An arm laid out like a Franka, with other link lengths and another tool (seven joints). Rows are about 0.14 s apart.
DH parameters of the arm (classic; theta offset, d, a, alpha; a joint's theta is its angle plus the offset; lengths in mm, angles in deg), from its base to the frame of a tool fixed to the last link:
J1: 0 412.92 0 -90
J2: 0 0 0 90
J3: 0 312.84 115.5 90
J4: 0 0 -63.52 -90
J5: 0 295.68 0 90
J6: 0 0 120.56 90
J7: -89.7 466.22 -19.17 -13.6
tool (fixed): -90 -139.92 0 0
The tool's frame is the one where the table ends.
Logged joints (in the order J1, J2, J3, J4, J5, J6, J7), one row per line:
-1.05 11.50 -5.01 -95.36 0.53 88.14 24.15
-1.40 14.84 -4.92 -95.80 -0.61 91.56 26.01
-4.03 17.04 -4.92 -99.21 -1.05 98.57 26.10
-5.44 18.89 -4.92 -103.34 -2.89 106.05 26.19
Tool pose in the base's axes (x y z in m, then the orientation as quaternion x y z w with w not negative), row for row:
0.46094 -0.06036 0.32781 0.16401 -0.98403 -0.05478 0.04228
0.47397 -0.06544 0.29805 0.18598 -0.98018 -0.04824 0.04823
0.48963 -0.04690 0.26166 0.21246 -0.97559 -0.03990 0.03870
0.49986 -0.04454 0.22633 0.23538 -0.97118 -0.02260 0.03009
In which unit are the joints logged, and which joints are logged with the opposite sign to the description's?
The joints are logged in degrees. Opposite sign: J1, J7.
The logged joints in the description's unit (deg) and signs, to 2 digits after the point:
1.05 11.50 -5.01 -95.36 0.53 88.14 -24.15
1.40 14.84 -4.92 -95.80 -0.61 91.56 -26.01
4.03 17.04 -4.92 -99.21 -1.05 98.57 -26.10
5.44 18.89 -4.92 -103.34 -2.89 106.05 -26.19

